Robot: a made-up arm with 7 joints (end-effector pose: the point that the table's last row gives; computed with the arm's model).
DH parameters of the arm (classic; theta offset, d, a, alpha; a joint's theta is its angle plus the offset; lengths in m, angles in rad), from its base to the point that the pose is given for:
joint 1: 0 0.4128 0 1.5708
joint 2: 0 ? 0 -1.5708
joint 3: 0 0.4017 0.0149 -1.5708
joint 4: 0 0.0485 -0.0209 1.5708
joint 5: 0 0.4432 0 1.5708
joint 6: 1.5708 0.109 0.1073 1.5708
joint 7: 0 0.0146 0 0
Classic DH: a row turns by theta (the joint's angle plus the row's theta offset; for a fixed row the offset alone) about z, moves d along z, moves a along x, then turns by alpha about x.
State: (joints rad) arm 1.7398 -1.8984 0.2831 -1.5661 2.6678 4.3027 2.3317
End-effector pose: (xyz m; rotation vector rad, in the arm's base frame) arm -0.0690 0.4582 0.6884 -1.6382 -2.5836 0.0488
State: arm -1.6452 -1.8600 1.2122 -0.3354 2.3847 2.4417 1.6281
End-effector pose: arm -0.1182 -0.7686 0.2534 2.4163 -0.7697 0.3404
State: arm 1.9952 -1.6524 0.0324 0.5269 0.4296 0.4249 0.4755
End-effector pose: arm -0.2229 0.8319 0.0536 2.4057 1.8359 -0.6822
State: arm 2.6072 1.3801 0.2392 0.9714 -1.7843 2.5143 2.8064
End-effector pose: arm 0.4980 -0.4287 0.7533 0.9669 -0.6362 0.3071
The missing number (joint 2, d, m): 0.0853
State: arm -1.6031 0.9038 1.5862 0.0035 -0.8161 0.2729 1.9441
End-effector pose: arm -0.1548 0.7434 1.0153 -0.7675 0.6463 -2.2782
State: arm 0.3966 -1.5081 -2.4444 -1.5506 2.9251 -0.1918 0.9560
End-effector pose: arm 0.3298 0.2805 -0.0740 1.8848 0.3554 -1.5901
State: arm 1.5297 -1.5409 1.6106 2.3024 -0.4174 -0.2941 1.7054
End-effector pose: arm -0.3483 0.0735 0.3624 0.8123 1.8531 -0.1824
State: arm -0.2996 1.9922 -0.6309 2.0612 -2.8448 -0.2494 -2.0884
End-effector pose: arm -0.4848 -0.1524 0.7921 2.3308 -0.4408 -1.5385
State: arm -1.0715 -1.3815 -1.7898 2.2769 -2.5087 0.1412 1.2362
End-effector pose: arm -0.4671 -0.3819 0.4065 0.6223 0.5108 -2.1056
